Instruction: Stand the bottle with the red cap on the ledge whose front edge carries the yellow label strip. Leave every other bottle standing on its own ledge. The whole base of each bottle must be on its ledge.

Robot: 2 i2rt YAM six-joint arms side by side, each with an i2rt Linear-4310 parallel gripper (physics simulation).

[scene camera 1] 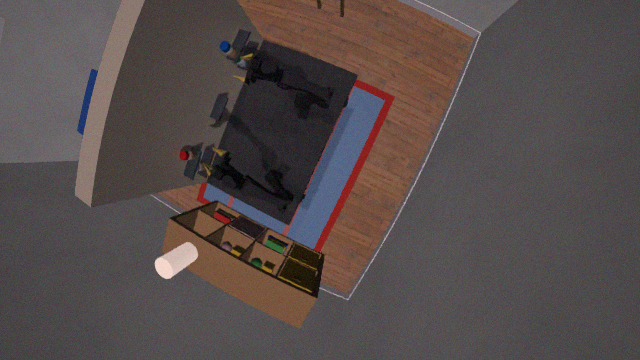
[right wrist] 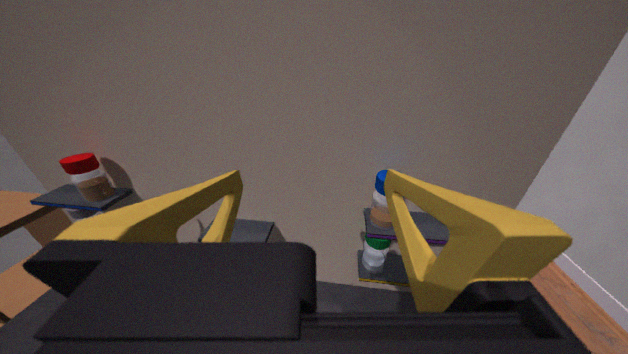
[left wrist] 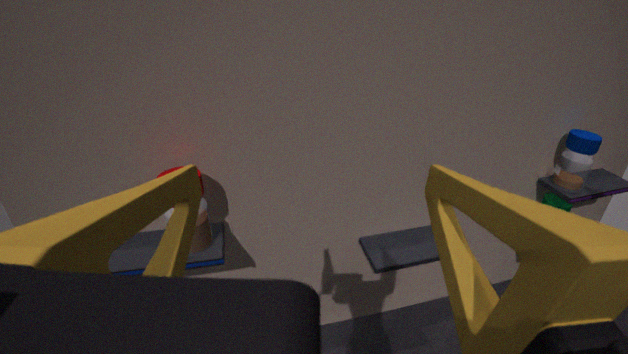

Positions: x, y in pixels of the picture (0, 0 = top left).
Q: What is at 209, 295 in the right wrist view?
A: My right gripper.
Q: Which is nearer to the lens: the blue-capped bottle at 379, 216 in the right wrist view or the green-capped bottle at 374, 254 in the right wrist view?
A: The blue-capped bottle.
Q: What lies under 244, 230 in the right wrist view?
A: A bare ledge.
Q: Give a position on a yellow-strip ledge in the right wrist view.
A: At 394, 270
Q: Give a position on a blue-capped bottle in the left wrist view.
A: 575, 162
